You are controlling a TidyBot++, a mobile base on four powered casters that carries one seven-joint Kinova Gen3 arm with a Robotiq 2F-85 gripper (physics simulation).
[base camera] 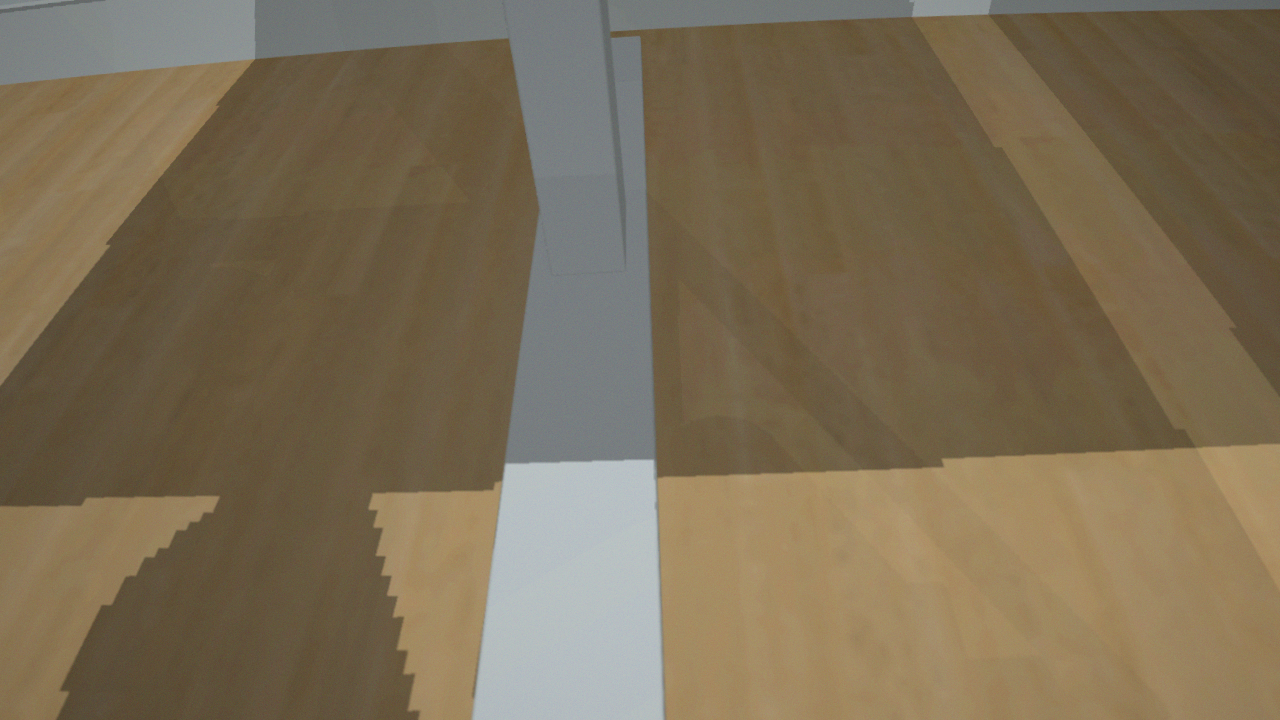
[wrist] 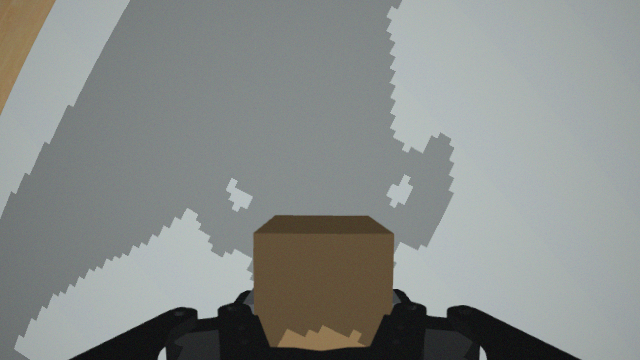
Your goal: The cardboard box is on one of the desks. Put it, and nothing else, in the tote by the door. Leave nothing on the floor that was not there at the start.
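Frame: origin at the arm's base, x ahead, y left, z up, level; centimetres.
Seen in the pictures: gripper, fingertip midpoint: (wrist: 322,300).
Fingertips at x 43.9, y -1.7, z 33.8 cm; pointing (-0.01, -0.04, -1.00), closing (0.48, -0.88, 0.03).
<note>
A point is followed by its place in that frame.
The brown cardboard box (wrist: 323,280) @[x 46.1, y -0.5, z 38.4 cm] is at the bottom middle of the wrist view, between the two black fingers. My gripper (wrist: 322,300) @[x 43.9, y -1.7, z 33.8 cm] is shut on it, with one finger against each side; the finger pads are mostly hidden behind the box. The pale desk top (wrist: 525,150) @[x 56.3, y -8.5, z 32.3 cm] lies below the box, with the arm's grey shadow across it. Whether the box touches the desk top I cannot tell. The box, the gripper and the tote do not show in the base camera view.
In the base camera view a grey upright post (base camera: 572,134) @[x 52.2, y 6.6, z -26.9 cm] stands on a long pale bar (base camera: 577,582) @[x 29.8, y 6.0, z -37.1 cm] on the wooden floor (base camera: 895,573) @[x 31.2, y -9.3, z -39.7 cm]. A pale grey wall (base camera: 134,35) @[x 98.7, y 63.1, z -35.5 cm] runs along the back. The desk's edge is at the wrist view's upper left.
</note>
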